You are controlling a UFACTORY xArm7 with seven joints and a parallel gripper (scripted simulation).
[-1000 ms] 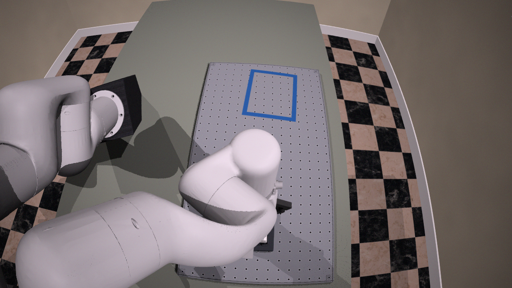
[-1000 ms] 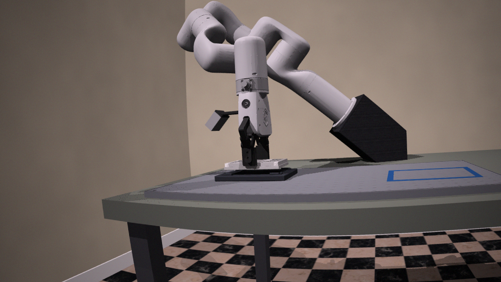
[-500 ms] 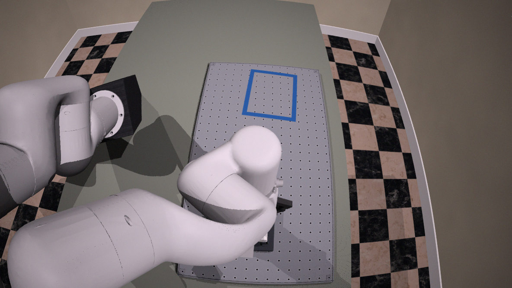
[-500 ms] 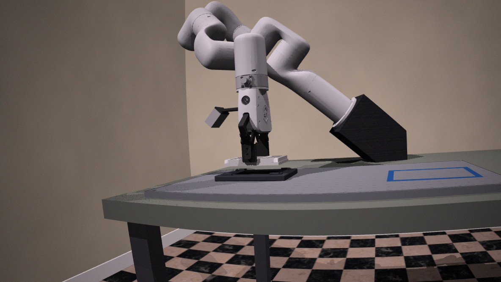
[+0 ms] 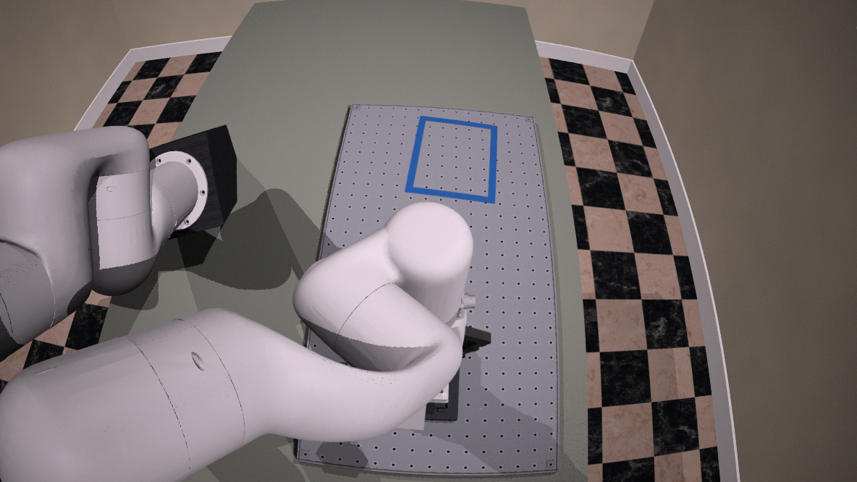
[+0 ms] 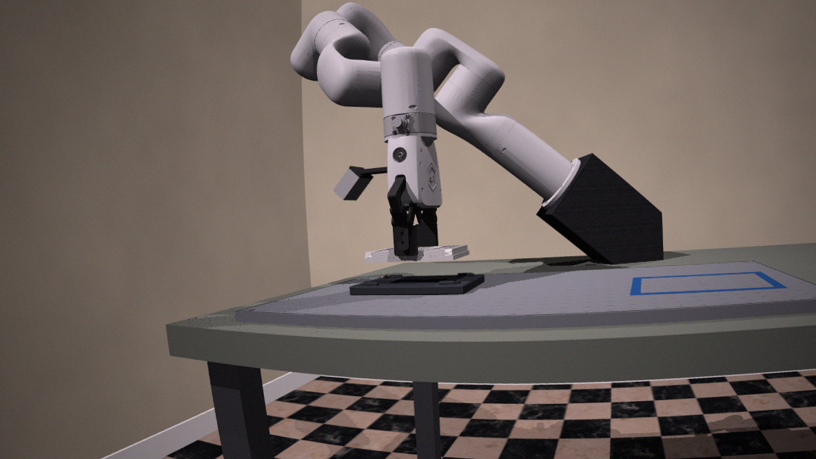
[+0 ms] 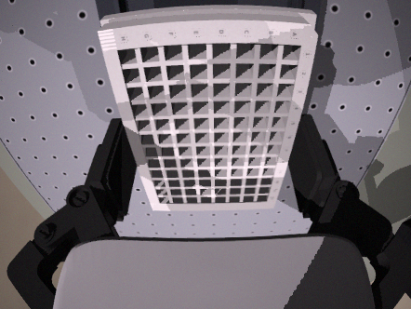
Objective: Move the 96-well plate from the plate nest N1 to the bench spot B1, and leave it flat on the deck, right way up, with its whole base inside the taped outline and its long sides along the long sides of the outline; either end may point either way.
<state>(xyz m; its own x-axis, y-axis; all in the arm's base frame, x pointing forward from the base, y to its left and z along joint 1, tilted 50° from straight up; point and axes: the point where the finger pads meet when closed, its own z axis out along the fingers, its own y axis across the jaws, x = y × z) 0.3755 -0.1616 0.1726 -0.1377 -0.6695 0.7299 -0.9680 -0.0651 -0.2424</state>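
My gripper is now 60 mm above the dark plate nest. Round my hand: white 96-well plate: 10 mm below.
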